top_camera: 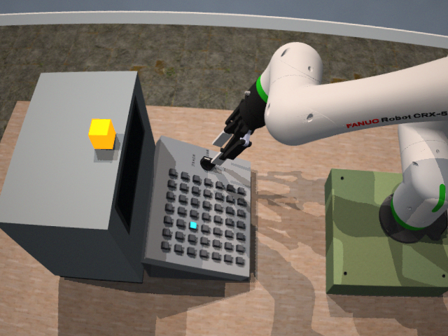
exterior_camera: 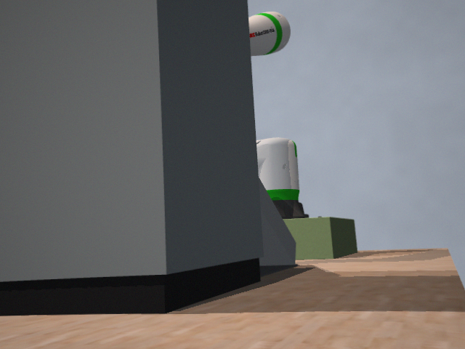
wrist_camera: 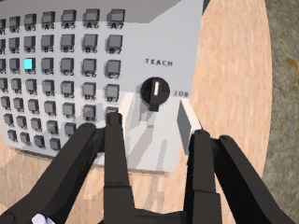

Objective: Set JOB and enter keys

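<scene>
Right now my hand is 4 cm short of the black selector knob, 1 cm to the right of it and 7 cm above it. Also, from my hand: grey keypad 4 cm ahead, 12 cm to the left, 12 cm below; then C3 key 4 cm ahead, 20 cm to the left, 6 cm below.
</scene>
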